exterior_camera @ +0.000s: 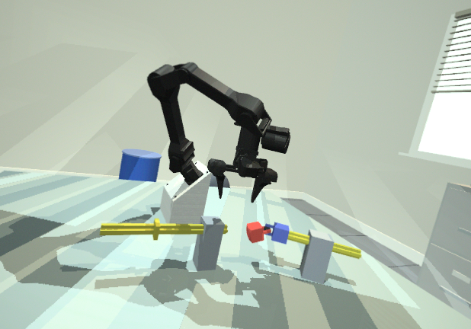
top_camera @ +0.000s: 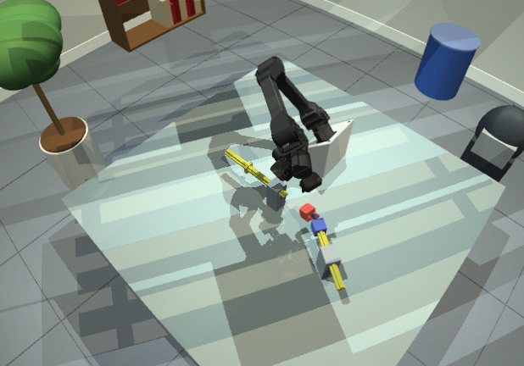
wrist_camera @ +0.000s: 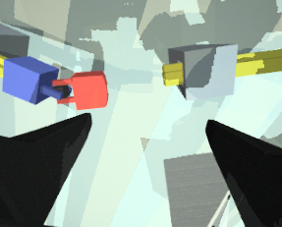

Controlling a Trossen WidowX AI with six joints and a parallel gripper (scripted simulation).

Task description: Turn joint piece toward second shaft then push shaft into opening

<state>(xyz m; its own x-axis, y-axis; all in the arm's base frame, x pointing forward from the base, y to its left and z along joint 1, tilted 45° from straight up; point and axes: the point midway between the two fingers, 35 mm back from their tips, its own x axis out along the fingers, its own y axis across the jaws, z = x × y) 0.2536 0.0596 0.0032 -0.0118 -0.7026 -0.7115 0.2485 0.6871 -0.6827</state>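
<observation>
The red joint piece is 2 cm ahead of my gripper tip, 8 cm to the left of it and 9 cm below it.
</observation>
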